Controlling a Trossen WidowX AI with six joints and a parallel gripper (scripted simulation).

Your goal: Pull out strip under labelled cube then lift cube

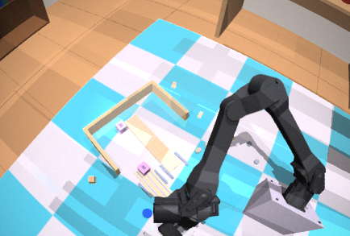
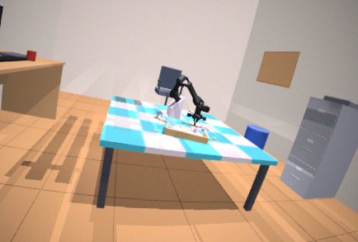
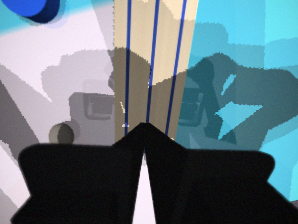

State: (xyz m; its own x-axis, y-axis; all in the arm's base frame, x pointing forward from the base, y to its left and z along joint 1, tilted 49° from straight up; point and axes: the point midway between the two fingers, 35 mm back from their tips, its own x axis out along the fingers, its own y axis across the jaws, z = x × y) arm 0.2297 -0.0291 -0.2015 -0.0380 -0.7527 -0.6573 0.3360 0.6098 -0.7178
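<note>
Right now my gripper tip is 11 cm short of the blue disc and 4 cm to the right of it. The rest, counted from my gripper tip: tan gridded strip (23 cm ahead, 18 cm to the right).
</note>
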